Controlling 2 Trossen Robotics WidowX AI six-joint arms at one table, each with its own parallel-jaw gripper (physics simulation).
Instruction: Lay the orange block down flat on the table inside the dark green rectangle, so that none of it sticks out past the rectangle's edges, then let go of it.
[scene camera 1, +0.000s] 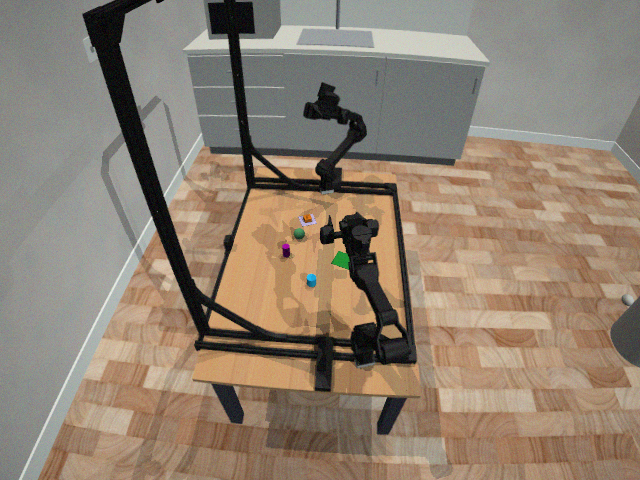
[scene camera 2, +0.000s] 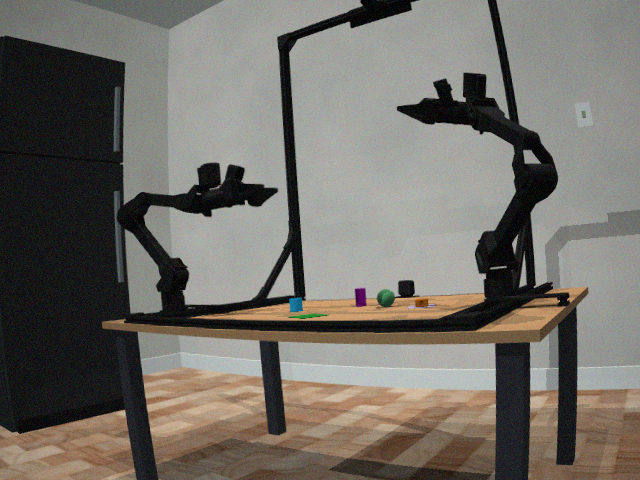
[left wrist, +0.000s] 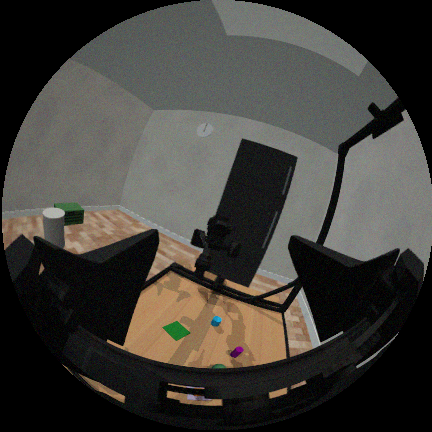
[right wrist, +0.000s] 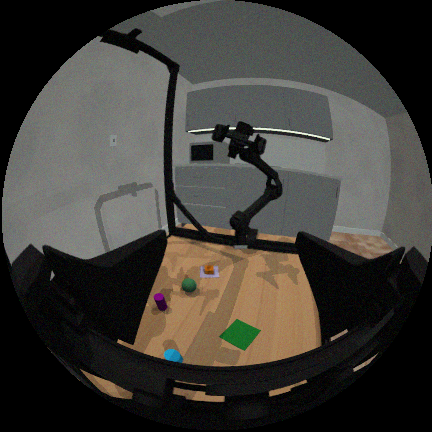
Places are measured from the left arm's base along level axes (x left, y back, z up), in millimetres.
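Where they show: left gripper, between the fingertips: (scene camera 1: 333, 119) (scene camera 2: 399, 108) (left wrist: 226, 239) (right wrist: 243, 129); right gripper, between the fingertips: (scene camera 1: 342, 214) (scene camera 2: 271, 188) (left wrist: 216, 250) (right wrist: 233, 237); left arm's base, origin of its link: (scene camera 1: 326, 186) (scene camera 2: 500, 298) (right wrist: 239, 241); right arm's base, origin of its link: (scene camera 1: 363, 355) (scene camera 2: 173, 310) (left wrist: 198, 274).
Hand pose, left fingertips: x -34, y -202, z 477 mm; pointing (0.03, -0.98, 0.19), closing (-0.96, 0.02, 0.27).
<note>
Things, the pixels of their top centre, and the offset from my left fingertips. "pt": a spot on its surface instead.
- orange block, centre of its top: (scene camera 2: 421, 299) (right wrist: 208, 267) (scene camera 1: 307, 217) dx -106, dy -3, dz -477 mm
- small lilac square, a spot on its surface: (right wrist: 216, 274) (scene camera 1: 314, 221) pt dx -76, dy -23, dz -495 mm
- dark green rectangle, a spot on its surface: (scene camera 2: 308, 315) (right wrist: 235, 335) (left wrist: 179, 329) (scene camera 1: 341, 261) pt dx -23, dy -284, dz -495 mm
- green ball, centre of its top: (scene camera 2: 385, 289) (right wrist: 187, 279) (scene camera 1: 299, 229) dx -165, dy -109, dz -447 mm
- purple cylinder, centre of its top: (scene camera 2: 360, 288) (right wrist: 158, 296) (left wrist: 239, 348) (scene camera 1: 285, 246) dx -238, dy -197, dz -445 mm
- blue cylinder, centre of its top: (right wrist: 171, 354) (scene camera 2: 295, 298) (scene camera 1: 311, 277) (left wrist: 217, 318) dx -169, dy -370, dz -459 mm
- black frame, a spot on its surface: (scene camera 1: 149, 188) (scene camera 2: 286, 129) pt dx -593, dy -521, dz +151 mm
The orange block (scene camera 1: 307, 218) (scene camera 2: 421, 302) (right wrist: 208, 269) rests on a small lilac square (scene camera 1: 310, 223) (right wrist: 216, 274); the block does not show in the left wrist view. The dark green rectangle (scene camera 1: 341, 259) (scene camera 2: 308, 315) (left wrist: 176, 330) (right wrist: 240, 334) lies flat on the table, bare, partly covered by the right arm in scene camera 1. My left gripper (scene camera 1: 325, 111) (scene camera 2: 400, 108) is open and empty, high above the table near its own base. My right gripper (scene camera 1: 351, 222) (scene camera 2: 275, 191) is open and empty, raised above the table, fingers roughly level.
A green ball (scene camera 1: 299, 233) (scene camera 2: 385, 298) (right wrist: 189, 285) is beside the lilac square. A purple cylinder (scene camera 1: 285, 250) (scene camera 2: 360, 297) (left wrist: 237, 352) (right wrist: 160, 302) and a blue cylinder (scene camera 1: 311, 280) (scene camera 2: 295, 304) (left wrist: 216, 321) (right wrist: 173, 355) stand on the table. A black frame (scene camera 1: 149, 188) (scene camera 2: 287, 129) rises over the table.
</note>
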